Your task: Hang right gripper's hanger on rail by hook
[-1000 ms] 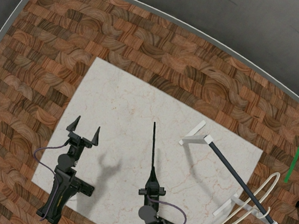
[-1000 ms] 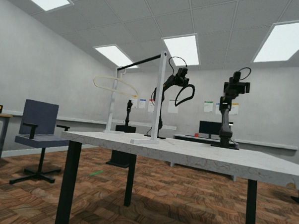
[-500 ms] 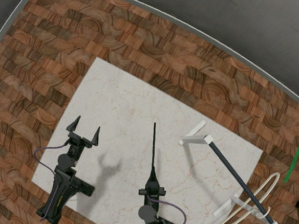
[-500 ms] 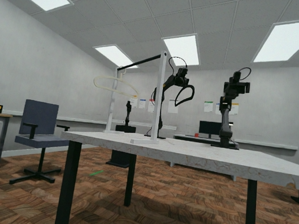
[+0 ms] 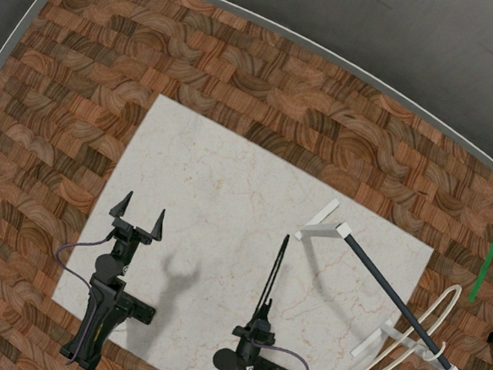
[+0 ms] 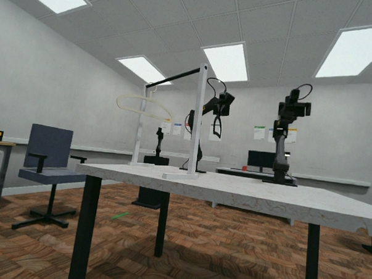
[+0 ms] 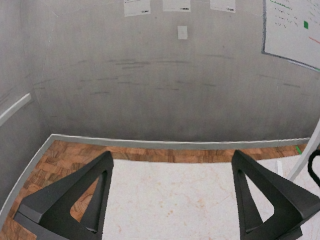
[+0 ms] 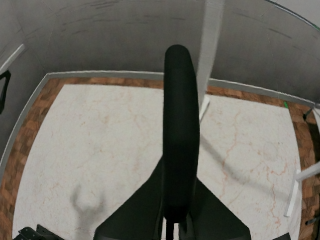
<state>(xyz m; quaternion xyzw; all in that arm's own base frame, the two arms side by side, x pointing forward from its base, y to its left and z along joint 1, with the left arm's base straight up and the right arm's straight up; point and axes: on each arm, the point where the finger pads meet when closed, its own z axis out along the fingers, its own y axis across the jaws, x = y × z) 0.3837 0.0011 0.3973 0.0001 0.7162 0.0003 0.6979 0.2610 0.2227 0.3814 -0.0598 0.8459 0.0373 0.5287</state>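
Now: the cream hanger 430 mm to the right of my right hand, 80 mm ahead of it and 50 mm above it. Also, from my right hand: black hanger: 30 mm below; then white rack: 280 mm to the right, 140 mm ahead, 110 mm below.
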